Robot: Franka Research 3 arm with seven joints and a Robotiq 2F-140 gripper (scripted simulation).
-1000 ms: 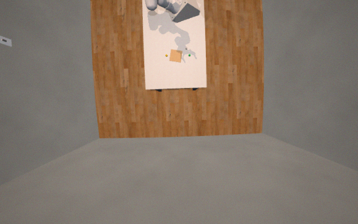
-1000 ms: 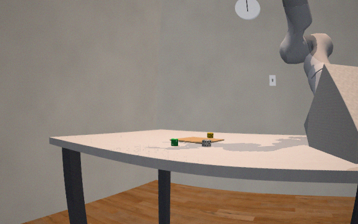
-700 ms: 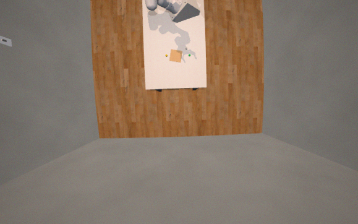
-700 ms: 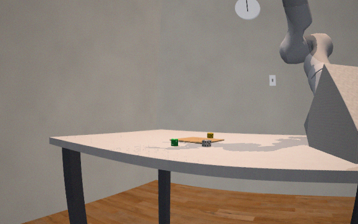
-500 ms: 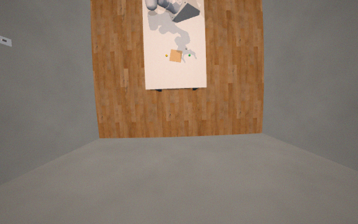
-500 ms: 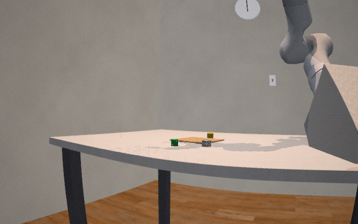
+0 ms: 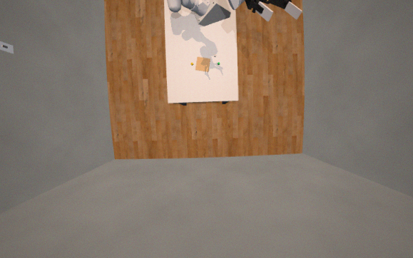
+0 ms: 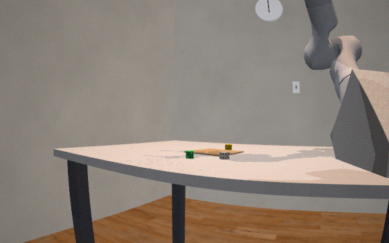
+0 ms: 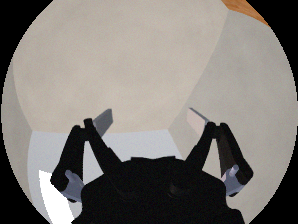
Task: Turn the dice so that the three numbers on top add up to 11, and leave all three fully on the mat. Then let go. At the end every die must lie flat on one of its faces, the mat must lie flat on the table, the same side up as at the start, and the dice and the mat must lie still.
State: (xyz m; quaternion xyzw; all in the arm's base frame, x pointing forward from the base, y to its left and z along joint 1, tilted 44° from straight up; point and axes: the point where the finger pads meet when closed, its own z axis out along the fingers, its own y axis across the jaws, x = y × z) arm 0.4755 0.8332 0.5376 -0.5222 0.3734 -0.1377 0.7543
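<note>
The yellow die is 930 mm below my hand, 400 mm to the right of it and 230 mm behind it. The rest, counted from my hand: white die: 930 mm below, 300 mm behind, 160 mm to the right; then green die: 930 mm below, 220 mm behind, 120 mm to the right; then tan mat: 940 mm below, 290 mm to the right, 220 mm behind.
</note>
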